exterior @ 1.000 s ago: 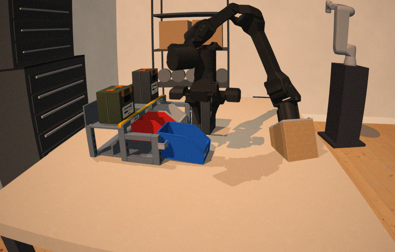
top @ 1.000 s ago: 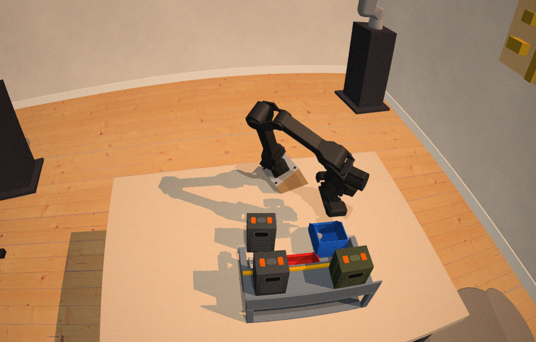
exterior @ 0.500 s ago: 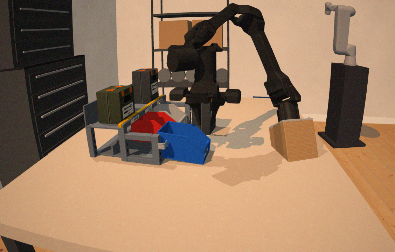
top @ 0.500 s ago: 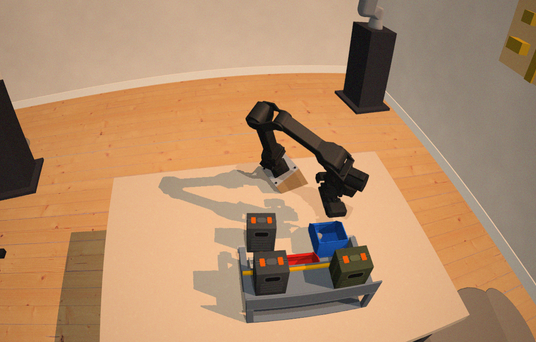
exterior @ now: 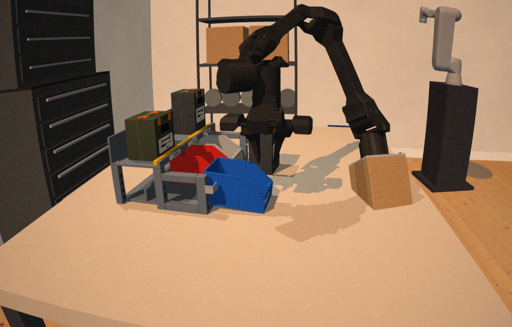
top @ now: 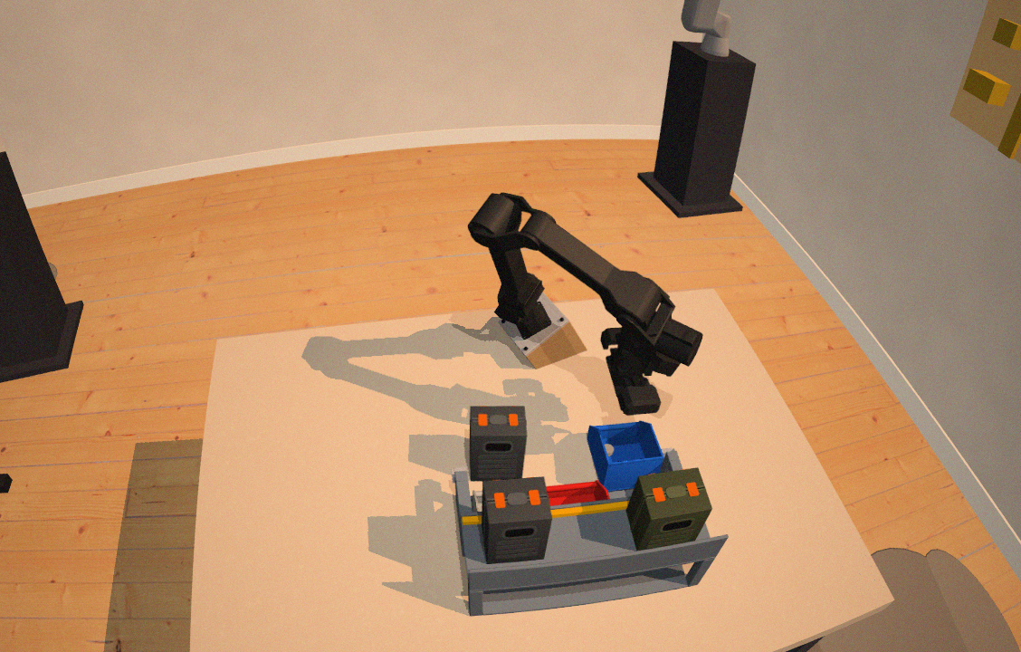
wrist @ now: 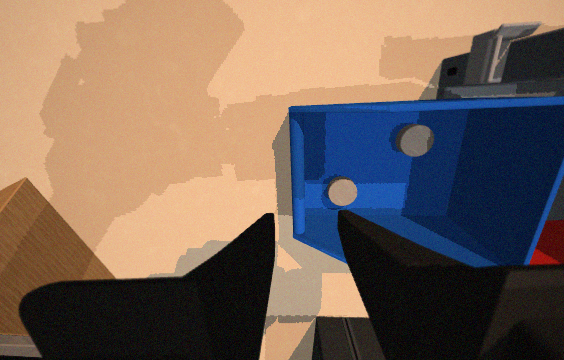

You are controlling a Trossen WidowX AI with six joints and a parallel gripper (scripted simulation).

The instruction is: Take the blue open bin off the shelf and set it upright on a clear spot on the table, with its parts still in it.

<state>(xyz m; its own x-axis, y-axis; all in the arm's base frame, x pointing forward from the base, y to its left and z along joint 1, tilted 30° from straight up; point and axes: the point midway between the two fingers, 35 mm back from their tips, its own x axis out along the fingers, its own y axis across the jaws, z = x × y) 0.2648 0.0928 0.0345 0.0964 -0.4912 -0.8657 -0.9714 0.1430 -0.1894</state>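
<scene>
Now: hand 60 mm short of the blue open bin, 10 mm to the left of it and 90 mm above it. The rest, counted from my hand: red bin 160 mm ahead, 150 mm to the right, 90 mm below; yellow rail 200 mm ahead, 160 mm to the right, 20 mm below; green case 270 mm ahead, 60 mm to the right, 20 mm above.
</scene>
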